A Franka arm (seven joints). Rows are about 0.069 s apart.
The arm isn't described. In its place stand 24 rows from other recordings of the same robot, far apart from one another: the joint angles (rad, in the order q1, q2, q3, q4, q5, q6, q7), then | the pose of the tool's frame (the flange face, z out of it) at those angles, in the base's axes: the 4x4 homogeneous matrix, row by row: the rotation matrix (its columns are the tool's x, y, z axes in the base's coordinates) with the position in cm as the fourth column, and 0 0 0 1 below.
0.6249, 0.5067, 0.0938, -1.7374, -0.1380, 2.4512, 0.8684 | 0.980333, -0.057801, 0.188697, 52.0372; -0.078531, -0.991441, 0.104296, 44.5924; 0.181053, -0.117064, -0.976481, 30.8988; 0, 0, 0, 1
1.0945, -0.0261, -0.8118, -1.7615, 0.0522, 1.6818, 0.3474 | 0.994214, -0.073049, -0.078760, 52.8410; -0.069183, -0.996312, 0.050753, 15.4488; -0.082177, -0.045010, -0.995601, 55.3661; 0, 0, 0, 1
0.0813, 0.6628, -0.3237, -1.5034, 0.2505, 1.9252, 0.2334 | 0.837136, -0.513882, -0.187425, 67.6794; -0.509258, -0.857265, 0.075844, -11.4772; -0.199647, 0.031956, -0.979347, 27.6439; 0, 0, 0, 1
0.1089, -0.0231, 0.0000, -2.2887, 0.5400, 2.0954, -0.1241 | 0.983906, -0.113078, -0.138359, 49.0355; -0.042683, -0.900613, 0.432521, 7.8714; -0.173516, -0.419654, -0.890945, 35.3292; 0, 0, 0, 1
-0.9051, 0.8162, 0.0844, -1.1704, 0.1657, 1.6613, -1.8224 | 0.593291, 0.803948, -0.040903, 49.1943; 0.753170, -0.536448, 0.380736, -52.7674; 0.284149, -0.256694, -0.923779, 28.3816; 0, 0, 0, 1
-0.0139, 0.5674, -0.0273, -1.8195, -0.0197, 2.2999, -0.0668 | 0.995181, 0.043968, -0.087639, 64.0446; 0.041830, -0.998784, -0.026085, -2.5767; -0.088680, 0.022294, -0.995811, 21.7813; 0, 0, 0, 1
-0.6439, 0.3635, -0.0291, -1.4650, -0.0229, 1.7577, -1.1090 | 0.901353, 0.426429, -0.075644, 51.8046; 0.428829, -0.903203, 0.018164, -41.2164; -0.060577, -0.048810, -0.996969, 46.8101; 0, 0, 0, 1
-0.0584, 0.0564, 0.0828, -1.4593, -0.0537, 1.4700, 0.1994 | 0.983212, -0.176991, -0.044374, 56.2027; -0.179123, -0.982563, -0.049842, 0.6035; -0.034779, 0.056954, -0.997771, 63.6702; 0, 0, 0, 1
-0.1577, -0.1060, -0.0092, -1.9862, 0.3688, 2.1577, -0.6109 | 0.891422, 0.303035, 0.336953, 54.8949; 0.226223, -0.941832, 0.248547, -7.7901; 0.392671, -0.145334, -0.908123, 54.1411; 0, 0, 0, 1
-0.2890, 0.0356, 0.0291, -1.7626, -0.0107, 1.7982, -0.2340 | 0.999721, -0.023493, -0.002386, 55.4827; -0.023514, -0.999682, -0.009081, -14.8696; -0.002172, 0.009134, -0.999956, 53.2679; 0, 0, 0, 1
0.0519, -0.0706, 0.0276, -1.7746, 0.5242, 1.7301, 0.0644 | 0.998074, -0.061868, 0.004465, 53.8567; -0.055981, -0.867427, 0.494405, 8.9411; -0.026715, -0.493703, -0.869220, 59.2233; 0, 0, 0, 1
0.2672, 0.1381, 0.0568, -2.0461, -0.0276, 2.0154, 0.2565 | 0.984420, 0.085898, -0.153424, 52.7259; 0.075949, -0.994681, -0.069585, 17.4815; -0.158585, 0.056849, -0.985707, 36.0907; 0, 0, 0, 1
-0.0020, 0.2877, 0.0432, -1.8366, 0.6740, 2.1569, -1.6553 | 0.216014, 0.970447, 0.107571, 63.3421; 0.810207, -0.239640, 0.534917, 4.9629; 0.544887, -0.028395, -0.838029, 38.4847; 0, 0, 0, 1
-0.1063, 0.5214, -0.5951, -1.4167, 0.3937, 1.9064, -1.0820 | 0.939601, 0.325514, 0.105785, 59.5583; 0.324027, -0.945525, 0.031430, -36.5508; 0.110253, 0.004746, -0.993892, 44.2069; 0, 0, 0, 1
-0.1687, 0.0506, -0.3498, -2.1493, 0.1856, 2.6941, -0.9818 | 0.860068, 0.239920, 0.450246, 50.6070; 0.351525, -0.918283, -0.182169, -29.3473; 0.369747, 0.314951, -0.874124, 43.4141; 0, 0, 0, 1
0.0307, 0.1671, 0.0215, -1.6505, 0.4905, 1.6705, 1.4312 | 0.068829, -0.987443, -0.142196, 59.7439; -0.875948, -0.128034, 0.465104, 7.6493; -0.477470, 0.092543, -0.873761, 50.9678; 0, 0, 0, 1
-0.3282, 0.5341, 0.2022, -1.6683, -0.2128, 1.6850, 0.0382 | 0.871289, -0.063000, -0.486710, 60.6492; -0.098352, -0.994022, -0.047399, -10.8187; -0.480815, 0.089167, -0.872277, 27.1836; 0, 0, 0, 1
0.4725, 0.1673, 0.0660, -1.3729, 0.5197, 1.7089, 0.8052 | 0.939838, -0.321457, -0.115626, 51.0008; -0.220121, -0.828673, 0.514634, 35.4293; -0.261249, -0.458221, -0.849578, 64.7455; 0, 0, 0, 1
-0.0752, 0.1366, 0.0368, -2.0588, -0.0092, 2.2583, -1.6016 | 0.002620, 0.998020, 0.062840, 57.8602; 0.999987, -0.002339, -0.004547, -2.2890; -0.004391, 0.062851, -0.998013, 37.5987; 0, 0, 0, 1
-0.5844, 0.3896, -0.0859, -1.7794, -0.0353, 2.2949, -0.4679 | 0.982500, -0.174948, 0.063925, 52.0379; -0.166079, -0.978211, -0.124586, -40.7330; 0.084329, 0.111789, -0.990147, 35.1685; 0, 0, 0, 1
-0.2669, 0.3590, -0.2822, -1.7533, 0.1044, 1.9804, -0.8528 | 0.960204, 0.260475, -0.100803, 55.0228; 0.266992, -0.961983, 0.057480, -31.2779; -0.081999, -0.082106, -0.993245, 36.2780; 0, 0, 0, 1
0.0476, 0.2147, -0.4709, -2.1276, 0.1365, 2.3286, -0.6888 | 0.983392, 0.180998, 0.013394, 52.0285; 0.181059, -0.983466, -0.003484, -22.7373; 0.012542, 0.005851, -0.999904, 32.0252; 0, 0, 0, 1
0.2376, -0.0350, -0.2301, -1.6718, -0.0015, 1.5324, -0.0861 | 0.990075, 0.093222, -0.105173, 53.6608; 0.094333, -0.995525, 0.005635, 0.1860; -0.104177, -0.015500, -0.994438, 59.2595; 0, 0, 0, 1
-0.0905, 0.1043, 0.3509, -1.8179, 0.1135, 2.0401, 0.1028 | 0.989565, 0.115007, 0.086798, 58.2778; 0.099683, -0.981425, 0.163918, 15.4805; 0.104037, -0.153555, -0.982648, 49.2337; 0, 0, 0, 1
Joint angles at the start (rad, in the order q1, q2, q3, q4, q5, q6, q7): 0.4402, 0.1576, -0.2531, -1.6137, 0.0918, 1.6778, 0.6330
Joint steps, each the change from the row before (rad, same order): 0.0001, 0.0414, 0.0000, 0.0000, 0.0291, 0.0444, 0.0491; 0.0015, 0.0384, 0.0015, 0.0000, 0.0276, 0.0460, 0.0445; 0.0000, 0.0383, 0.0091, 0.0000, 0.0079, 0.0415, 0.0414; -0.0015, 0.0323, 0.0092, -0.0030, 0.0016, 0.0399, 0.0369; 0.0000, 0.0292, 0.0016, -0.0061, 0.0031, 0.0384, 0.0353; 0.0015, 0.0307, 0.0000, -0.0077, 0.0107, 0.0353, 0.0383
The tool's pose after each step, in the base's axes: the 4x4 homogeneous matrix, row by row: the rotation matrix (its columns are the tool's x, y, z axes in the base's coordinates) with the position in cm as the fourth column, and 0 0 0 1 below. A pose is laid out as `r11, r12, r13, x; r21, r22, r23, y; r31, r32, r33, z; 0, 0, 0, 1`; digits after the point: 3 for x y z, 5 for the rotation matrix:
0.86494, -0.49292, -0.09439, 59.800; -0.49006, -0.87007, 0.05306, 13.624; -0.10829, 0.00036, -0.99412, 50.373; 0, 0, 0, 1
0.83881, -0.53721, -0.08834, 60.801; -0.53263, -0.84335, 0.07115, 14.363; -0.11272, -0.01263, -0.99355, 48.427; 0, 0, 0, 1
0.81801, -0.56893, -0.08474, 61.631; -0.56462, -0.82233, 0.07057, 15.217; -0.10983, -0.00988, -0.99390, 46.372; 0, 0, 0, 1
0.79907, -0.59598, -0.07930, 62.288; -0.59233, -0.80297, 0.06620, 15.849; -0.10313, -0.00592, -0.99465, 44.494; 0, 0, 0, 1
0.77618, -0.62610, -0.07448, 62.866; -0.62301, -0.77974, 0.06218, 16.094; -0.09701, -0.00187, -0.99528, 42.662; 0, 0, 0, 1
0.74756, -0.65978, -0.07644, 63.324; -0.65677, -0.75145, 0.06306, 16.356; -0.09905, 0.00306, -0.99508, 40.629; 0, 0, 0, 1

